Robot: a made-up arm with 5 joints. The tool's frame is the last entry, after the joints.
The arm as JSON. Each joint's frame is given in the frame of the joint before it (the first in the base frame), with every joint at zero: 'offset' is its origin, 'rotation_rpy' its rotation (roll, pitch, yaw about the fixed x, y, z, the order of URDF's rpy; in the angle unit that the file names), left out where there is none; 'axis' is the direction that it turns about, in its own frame. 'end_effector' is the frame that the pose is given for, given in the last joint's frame.
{
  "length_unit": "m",
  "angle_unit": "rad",
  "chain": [
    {
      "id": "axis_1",
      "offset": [
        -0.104,
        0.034,
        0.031
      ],
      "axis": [
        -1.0,
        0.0,
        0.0
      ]
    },
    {
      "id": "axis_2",
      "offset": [
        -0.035,
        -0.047,
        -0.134
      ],
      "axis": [
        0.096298,
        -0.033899,
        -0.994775
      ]
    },
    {
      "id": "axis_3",
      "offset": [
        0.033,
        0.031,
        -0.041
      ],
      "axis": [
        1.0,
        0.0,
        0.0
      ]
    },
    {
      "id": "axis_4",
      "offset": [
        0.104,
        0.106,
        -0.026
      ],
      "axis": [
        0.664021,
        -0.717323,
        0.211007
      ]
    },
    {
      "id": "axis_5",
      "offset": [
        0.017,
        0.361,
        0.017
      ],
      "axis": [
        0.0,
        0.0,
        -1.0
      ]
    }
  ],
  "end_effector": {
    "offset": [
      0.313,
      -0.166,
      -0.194
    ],
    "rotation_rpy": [
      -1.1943,
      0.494,
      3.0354
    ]
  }
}
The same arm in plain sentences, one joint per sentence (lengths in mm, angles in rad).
The arm has five revolute joints in a row. What follows holds with every joint at zero, and every direction is one of the base frame's.
The first joint lies 104 mm along -x and 34 mm along +y and 31 mm along +z from the base frame's origin and rotates about -x.
The second joint lies 35 mm along -x and 47 mm along -y and 134 mm along -z from the first joint and rotates about the direction (0.096298, -0.033899, -0.994775).
The third joint lies 33 mm along +x and 31 mm along +y and 41 mm along -z from the second joint and rotates about +x.
The fourth joint lies 104 mm along +x and 106 mm along +y and 26 mm along -z from the third joint and rotates about the direction (0.664021, -0.717323, 0.211007).
The fifth joint lies 17 mm along +x and 361 mm along +y and 17 mm along +z from the fourth joint and rotates about -z.
The tool frame, which is the frame that the pose is given for, lies 313 mm along +x and 166 mm along -y and 194 mm along -z from the fifth joint; its axes are the base frame's turned by roll -1.1943, pitch 0.494 and yaw 3.0354 rad (as in URDF: about the fixed x, then y, then z).

